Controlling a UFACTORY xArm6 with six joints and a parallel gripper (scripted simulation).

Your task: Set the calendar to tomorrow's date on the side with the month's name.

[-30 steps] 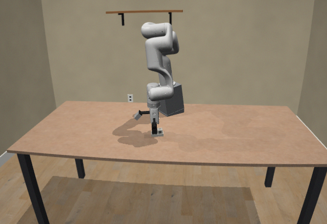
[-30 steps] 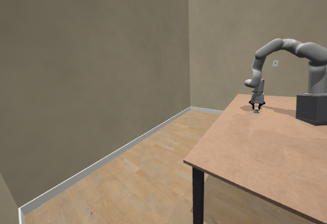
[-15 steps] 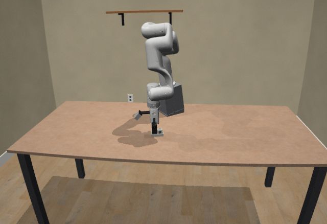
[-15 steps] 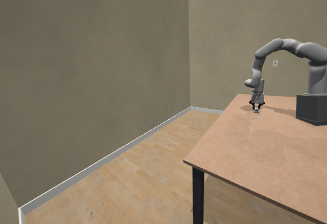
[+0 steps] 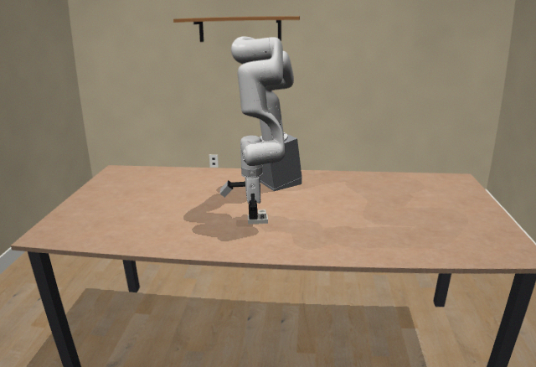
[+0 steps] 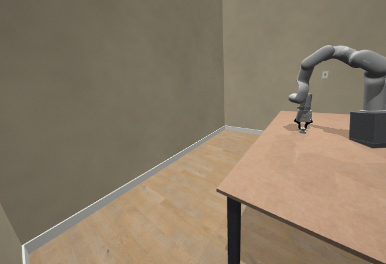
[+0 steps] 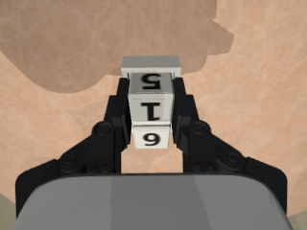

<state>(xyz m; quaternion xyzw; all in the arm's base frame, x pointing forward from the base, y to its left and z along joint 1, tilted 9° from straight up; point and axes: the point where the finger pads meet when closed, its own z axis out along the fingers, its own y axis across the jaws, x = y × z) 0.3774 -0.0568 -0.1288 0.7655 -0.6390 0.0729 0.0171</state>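
My hand is 2 cm to the right of the calendar tray and 3 cm above it.
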